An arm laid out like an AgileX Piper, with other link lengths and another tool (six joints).
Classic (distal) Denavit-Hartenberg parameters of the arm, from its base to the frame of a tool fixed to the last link. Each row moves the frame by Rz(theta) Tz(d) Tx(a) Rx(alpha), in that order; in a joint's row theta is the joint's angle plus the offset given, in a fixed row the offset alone. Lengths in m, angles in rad.
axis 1: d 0.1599; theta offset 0; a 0; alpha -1.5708
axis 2: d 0; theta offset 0.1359; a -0.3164; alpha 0
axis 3: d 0; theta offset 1.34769; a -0.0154; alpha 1.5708
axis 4: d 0.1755; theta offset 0; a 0; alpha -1.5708
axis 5: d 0; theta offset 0; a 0; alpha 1.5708
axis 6: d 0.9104; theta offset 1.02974; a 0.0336; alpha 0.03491
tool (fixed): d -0.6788; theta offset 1.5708; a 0; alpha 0
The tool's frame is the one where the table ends.
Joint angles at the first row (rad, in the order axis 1, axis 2, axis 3, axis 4, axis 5, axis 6):
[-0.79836, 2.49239, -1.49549, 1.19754, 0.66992, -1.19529]
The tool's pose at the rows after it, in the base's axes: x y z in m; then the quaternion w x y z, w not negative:
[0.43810 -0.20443 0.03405 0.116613 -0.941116 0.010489 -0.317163]
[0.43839 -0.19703 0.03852 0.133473 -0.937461 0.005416 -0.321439]
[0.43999 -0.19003 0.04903 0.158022 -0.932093 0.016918 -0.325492]
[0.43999 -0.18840 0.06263 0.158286 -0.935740 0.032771 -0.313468]
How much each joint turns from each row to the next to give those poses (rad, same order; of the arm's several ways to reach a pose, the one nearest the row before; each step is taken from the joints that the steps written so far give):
[0.00000, 0.00092, -0.00001, -0.00001, 0.02354, -0.01307]
[0.00001, 0.00000, -0.00100, 0.00247, 0.03722, 0.00022]
[0.00000, -0.01073, 0.00001, 0.00052, 0.04439, 0.04417]
[0.01120, -0.04445, 0.00002, -0.06303, -0.00326, 0.11477]

